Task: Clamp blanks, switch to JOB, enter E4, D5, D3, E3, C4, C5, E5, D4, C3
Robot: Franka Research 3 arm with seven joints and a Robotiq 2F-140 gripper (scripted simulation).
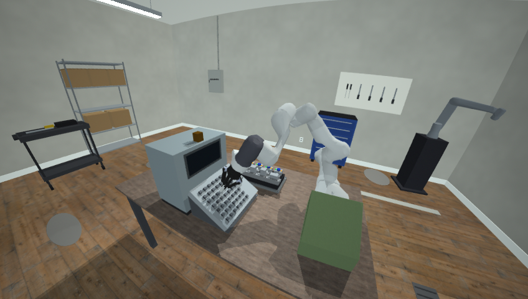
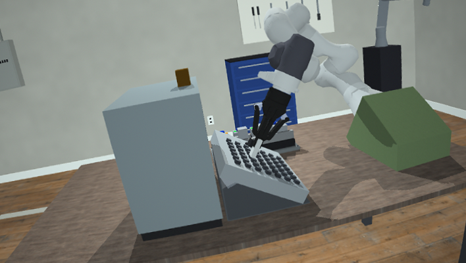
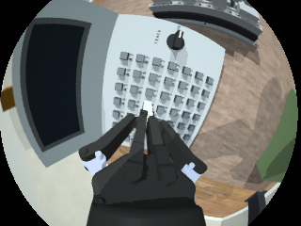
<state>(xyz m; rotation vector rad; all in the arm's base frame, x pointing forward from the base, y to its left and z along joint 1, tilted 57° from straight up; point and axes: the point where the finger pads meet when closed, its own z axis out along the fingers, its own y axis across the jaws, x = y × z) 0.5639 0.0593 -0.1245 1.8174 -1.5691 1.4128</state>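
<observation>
Right now my hand is 1 cm past the key D3, 4 cm to the right of it and 5 cm above it. From my hand the other things lie so: black selector knob: 3 cm behind, 16 cm to the right, 4 cm below; sloped keypad: 1 cm ahead, 5 cm to the right, 8 cm below.
</observation>
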